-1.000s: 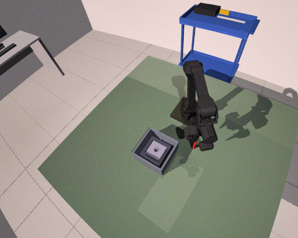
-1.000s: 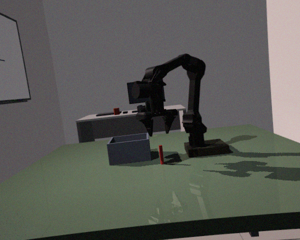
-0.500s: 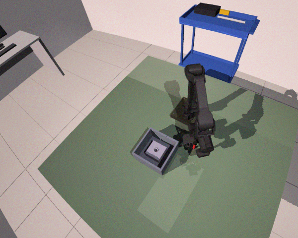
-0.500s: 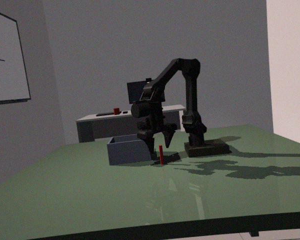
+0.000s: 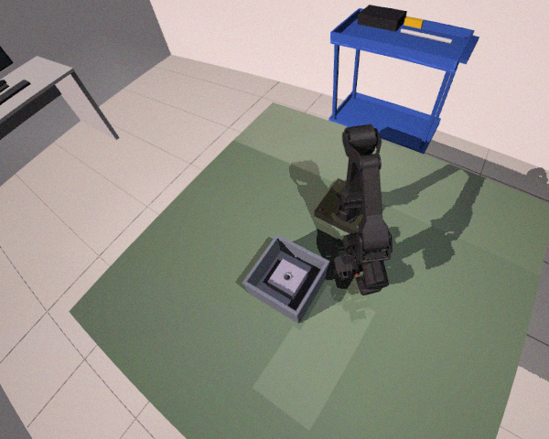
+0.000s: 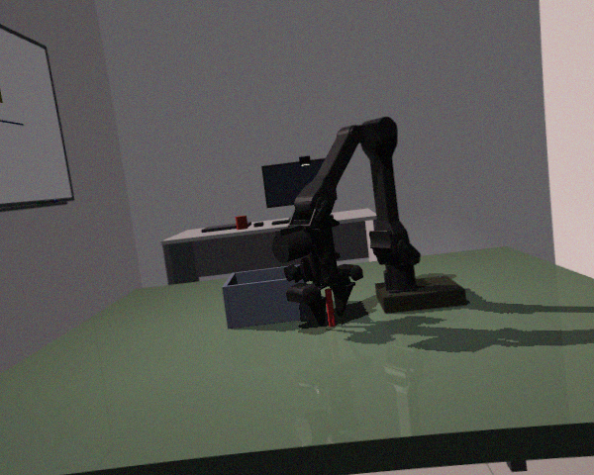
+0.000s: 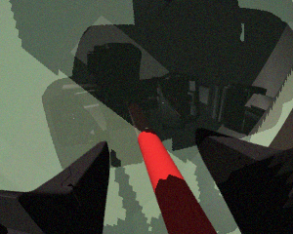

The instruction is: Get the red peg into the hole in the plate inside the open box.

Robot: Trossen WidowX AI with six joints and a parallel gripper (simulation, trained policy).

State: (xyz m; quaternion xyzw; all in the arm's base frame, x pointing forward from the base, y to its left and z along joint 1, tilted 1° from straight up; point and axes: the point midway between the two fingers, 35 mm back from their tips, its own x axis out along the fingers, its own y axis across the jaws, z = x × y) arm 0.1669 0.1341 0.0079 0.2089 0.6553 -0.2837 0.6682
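The light plate lies 150 mm ahead of my gripper tip, 160 mm to the right of it and 40 mm above it. The rest, counted from my gripper tip: grey box: 150 mm ahead, 160 mm to the right, 20 mm above; red peg: 30 mm above.
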